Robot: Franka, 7 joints.
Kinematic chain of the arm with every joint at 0, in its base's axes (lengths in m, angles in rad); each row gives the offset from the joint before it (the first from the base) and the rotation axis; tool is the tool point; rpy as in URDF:
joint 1: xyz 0 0 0.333 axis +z
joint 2: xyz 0 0 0 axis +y
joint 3: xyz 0 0 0.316 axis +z
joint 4: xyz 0.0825 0 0 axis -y
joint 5: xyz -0.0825 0 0.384 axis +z
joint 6: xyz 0 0 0 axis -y
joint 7: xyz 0.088 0 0 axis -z
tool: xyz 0 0 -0.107 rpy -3.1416 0 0
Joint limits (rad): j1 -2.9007..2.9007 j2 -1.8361..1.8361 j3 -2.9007..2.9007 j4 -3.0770..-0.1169 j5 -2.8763..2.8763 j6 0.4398..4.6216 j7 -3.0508..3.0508
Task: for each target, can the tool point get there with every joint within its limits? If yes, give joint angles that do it. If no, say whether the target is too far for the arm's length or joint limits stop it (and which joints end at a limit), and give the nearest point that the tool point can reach.
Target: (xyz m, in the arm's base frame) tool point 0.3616 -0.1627 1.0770
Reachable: yes | joints -1.2271 0.3344 1.3975 -0.5029 0.8611 2.1248 1.7602
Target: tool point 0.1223 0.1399 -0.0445
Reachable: yes | joints 2.1231 1.4500 -0.5813 -2.2681 0.5330 1.4028 -0.0418
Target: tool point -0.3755 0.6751 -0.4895
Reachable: no: too far | nearest point -0.2915 0.5241 -0.2563 | short by 0.290 m
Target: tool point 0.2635 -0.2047 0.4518
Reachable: yes | joints 1.0958 0.6847 -2.2716 -2.4231 -2.1034 4.1927 -0.0760
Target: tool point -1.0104 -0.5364 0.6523
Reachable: no: too far | nearest point -0.7298 -0.3875 0.5636 | short by 0.330 m
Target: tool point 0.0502 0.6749 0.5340
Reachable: yes | joints 1.0275 0.2937 0.4523 -1.7284 2.3700 1.9327 -0.5257
